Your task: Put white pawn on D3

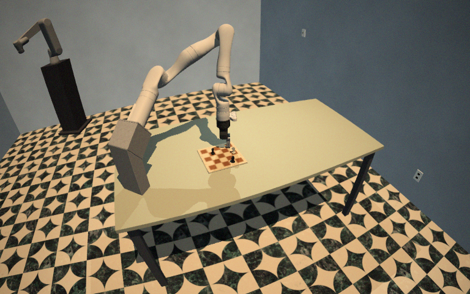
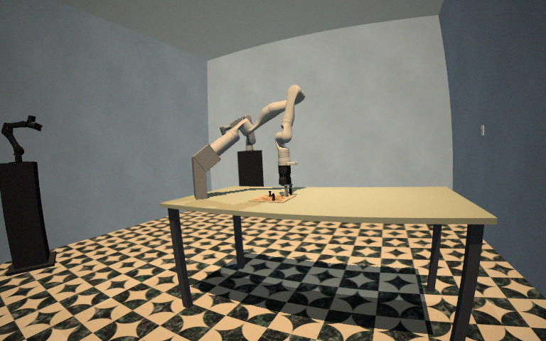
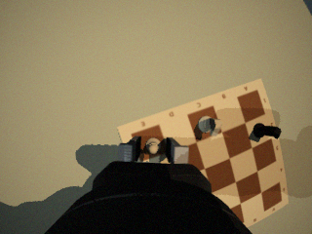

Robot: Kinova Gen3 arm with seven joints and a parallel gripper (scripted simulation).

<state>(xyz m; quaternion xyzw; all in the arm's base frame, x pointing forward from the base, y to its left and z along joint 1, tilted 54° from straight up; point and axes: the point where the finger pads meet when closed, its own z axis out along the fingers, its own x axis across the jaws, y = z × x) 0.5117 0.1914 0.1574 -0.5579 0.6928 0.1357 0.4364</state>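
Right now my hand is 10 mm above the white pawn. Also, from my hand: pale grey piece 70 mm to the right, 30 mm ahead, 10 mm below; chessboard 90 mm to the right, 40 mm behind, 30 mm below.
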